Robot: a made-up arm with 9 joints. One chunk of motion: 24 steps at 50 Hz.
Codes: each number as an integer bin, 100 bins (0 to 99) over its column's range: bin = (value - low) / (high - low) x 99, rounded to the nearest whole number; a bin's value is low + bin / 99 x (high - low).
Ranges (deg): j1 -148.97..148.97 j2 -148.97..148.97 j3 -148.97..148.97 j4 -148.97..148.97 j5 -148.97..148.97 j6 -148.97..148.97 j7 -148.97..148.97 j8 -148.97..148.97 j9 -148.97..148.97
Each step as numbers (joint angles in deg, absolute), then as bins.
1 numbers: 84.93 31.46 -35.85 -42.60 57.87 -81.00 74.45 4.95 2.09
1 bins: 78 60 38 35 69 23 74 51 50
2 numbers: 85.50 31.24 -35.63 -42.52 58.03 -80.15 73.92 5.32 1.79
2 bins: 78 60 38 35 69 23 74 51 50
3 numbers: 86.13 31.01 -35.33 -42.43 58.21 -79.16 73.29 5.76 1.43
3 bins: 78 60 38 35 69 23 74 51 50
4 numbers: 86.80 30.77 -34.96 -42.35 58.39 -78.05 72.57 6.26 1.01
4 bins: 78 60 38 35 69 24 74 52 50
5 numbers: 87.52 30.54 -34.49 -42.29 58.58 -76.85 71.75 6.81 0.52
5 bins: 79 60 38 35 69 24 73 52 50
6 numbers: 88.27 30.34 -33.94 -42.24 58.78 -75.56 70.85 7.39 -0.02
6 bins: 79 60 38 35 69 24 73 52 49
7 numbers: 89.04 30.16 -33.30 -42.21 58.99 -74.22 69.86 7.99 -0.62
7 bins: 79 60 38 35 69 25 73 52 49
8 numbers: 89.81 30.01 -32.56 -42.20 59.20 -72.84 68.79 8.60 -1.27
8 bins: 79 59 39 35 69 25 72 52 49
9 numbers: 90.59 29.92 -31.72 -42.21 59.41 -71.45 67.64 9.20 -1.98
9 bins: 80 59 39 35 69 26 72 53 49
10 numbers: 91.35 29.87 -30.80 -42.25 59.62 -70.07 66.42 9.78 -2.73
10 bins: 80 59 39 35 69 26 72 53 49
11 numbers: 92.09 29.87 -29.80 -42.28 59.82 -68.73 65.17 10.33 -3.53
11 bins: 80 59 40 35 69 27 71 53 48
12 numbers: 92.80 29.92 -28.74 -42.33 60.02 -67.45 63.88 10.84 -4.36
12 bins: 80 59 40 35 69 27 71 53 48
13 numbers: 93.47 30.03 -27.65 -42.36 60.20 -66.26 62.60 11.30 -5.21
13 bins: 81 59 40 35 70 27 70 53 48
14 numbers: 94.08 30.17 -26.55 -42.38 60.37 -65.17 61.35 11.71 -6.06
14 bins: 81 60 41 35 70 28 70 53 47
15 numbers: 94.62 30.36 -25.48 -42.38 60.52 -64.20 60.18 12.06 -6.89
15 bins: 81 60 41 35 70 28 69 54 47
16 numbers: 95.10 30.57 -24.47 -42.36 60.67 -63.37 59.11 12.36 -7.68
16 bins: 81 60 41 35 70 28 69 54 47
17 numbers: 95.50 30.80 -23.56 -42.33 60.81 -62.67 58.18 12.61 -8.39
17 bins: 81 60 42 35 70 29 69 54 47
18 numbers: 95.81 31.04 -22.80 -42.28 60.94 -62.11 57.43 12.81 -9.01
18 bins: 81 60 42 35 70 29 69 54 47
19 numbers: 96.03 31.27 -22.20 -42.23 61.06 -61.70 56.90 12.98 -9.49
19 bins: 81 60 42 35 70 29 68 54 46
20 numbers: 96.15 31.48 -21.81 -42.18 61.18 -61.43 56.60 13.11 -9.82
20 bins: 81 60 42 35 70 29 68 54 46
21 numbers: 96.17 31.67 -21.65 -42.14 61.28 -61.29 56.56 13.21 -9.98
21 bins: 81 60 42 35 70 29 68 54 46
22 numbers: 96.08 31.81 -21.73 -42.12 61.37 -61.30 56.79 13.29 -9.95
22 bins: 81 60 42 36 70 29 68 54 46
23 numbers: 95.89 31.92 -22.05 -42.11 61.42 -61.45 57.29 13.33 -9.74
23 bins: 81 60 42 36 70 29 69 54 46
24 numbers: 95.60 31.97 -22.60 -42.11 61.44 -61.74 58.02 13.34 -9.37
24 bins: 81 60 42 36 70 29 69 54 46
